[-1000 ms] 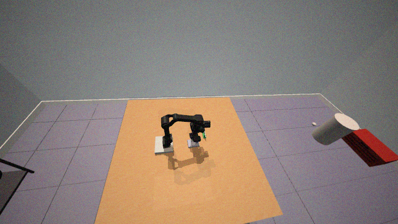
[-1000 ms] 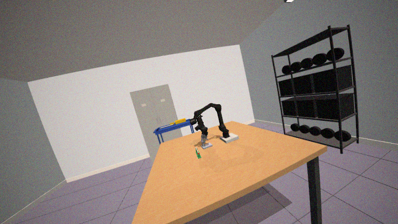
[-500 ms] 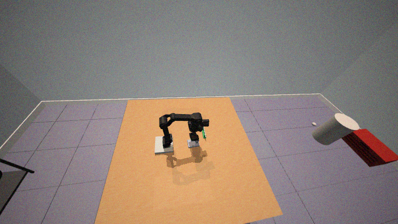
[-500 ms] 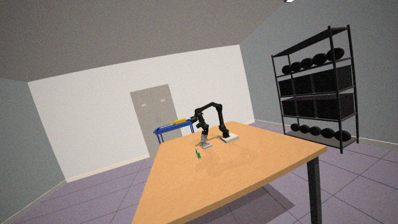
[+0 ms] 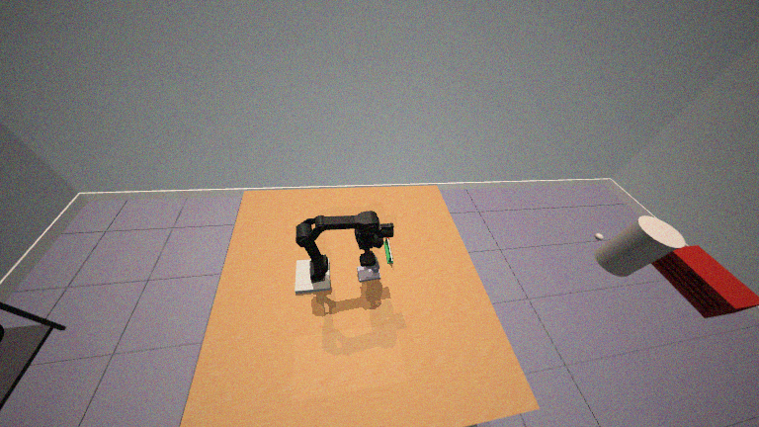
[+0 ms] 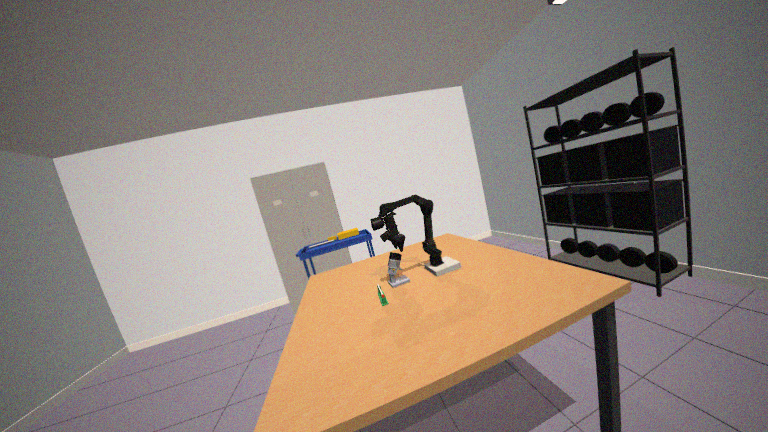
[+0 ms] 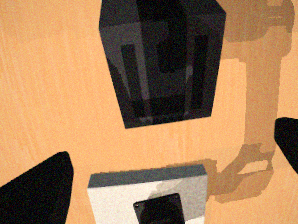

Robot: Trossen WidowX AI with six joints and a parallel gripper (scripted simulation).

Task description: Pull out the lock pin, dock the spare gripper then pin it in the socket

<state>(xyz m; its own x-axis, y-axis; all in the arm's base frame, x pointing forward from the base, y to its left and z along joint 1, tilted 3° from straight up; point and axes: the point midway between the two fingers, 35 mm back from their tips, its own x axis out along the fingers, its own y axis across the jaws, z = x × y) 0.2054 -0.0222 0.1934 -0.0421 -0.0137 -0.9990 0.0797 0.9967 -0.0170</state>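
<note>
The green strip is 190 mm ahead of my gripper tip, 160 mm below it and 100 mm to the left of it. The rest, counted from my gripper tip: spare gripper (60 mm below, 50 mm ahead); then grey mount (130 mm below, 60 mm ahead).
</note>
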